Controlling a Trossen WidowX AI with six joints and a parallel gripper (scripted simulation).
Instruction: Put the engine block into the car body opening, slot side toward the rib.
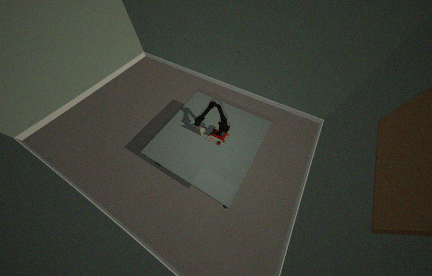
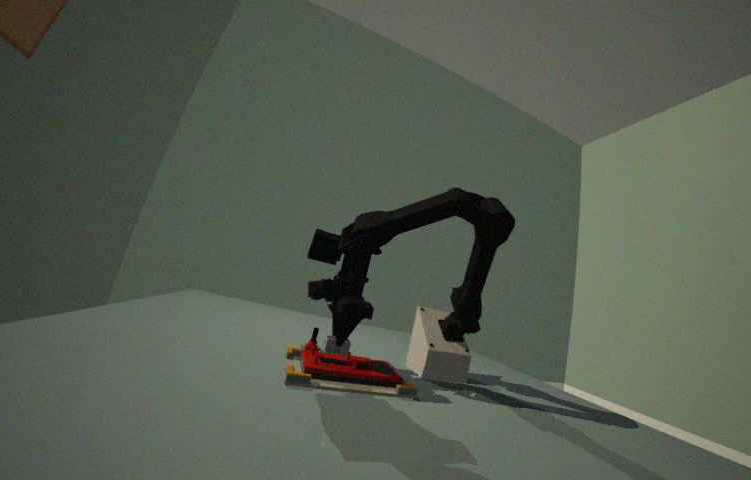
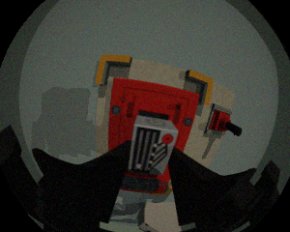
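Right now my gripper tip is 10 mm above the grey engine block.
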